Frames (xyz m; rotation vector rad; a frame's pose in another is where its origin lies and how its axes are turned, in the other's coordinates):
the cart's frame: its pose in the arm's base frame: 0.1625 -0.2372 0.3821 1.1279 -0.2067 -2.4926
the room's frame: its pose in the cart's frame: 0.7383 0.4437 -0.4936 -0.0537 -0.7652 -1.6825
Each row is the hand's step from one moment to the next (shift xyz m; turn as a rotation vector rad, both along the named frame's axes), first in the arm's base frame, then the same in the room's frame.
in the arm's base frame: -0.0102 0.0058 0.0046 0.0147 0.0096 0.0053
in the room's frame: 0.0103 0.0056 0.0045 0.0036 -0.0179 -0.0015
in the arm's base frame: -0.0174 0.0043 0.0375 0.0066 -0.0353 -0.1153
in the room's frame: 0.0194 0.0017 0.0367 -0.0599 0.0437 -0.0954
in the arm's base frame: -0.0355 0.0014 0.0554 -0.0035 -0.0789 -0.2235
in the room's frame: 0.0283 0.0128 0.0580 -0.1186 0.1025 -0.1778
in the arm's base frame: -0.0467 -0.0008 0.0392 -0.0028 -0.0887 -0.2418
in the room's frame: 0.0273 0.0287 0.0464 -0.1317 0.1111 -0.1915
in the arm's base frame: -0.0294 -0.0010 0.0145 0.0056 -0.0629 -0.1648
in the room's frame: 0.0144 0.0216 0.0200 -0.0950 0.0699 -0.1313
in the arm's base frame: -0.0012 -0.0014 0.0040 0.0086 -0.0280 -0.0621
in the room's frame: 0.0002 0.0002 0.0044 -0.0423 0.0220 -0.0495
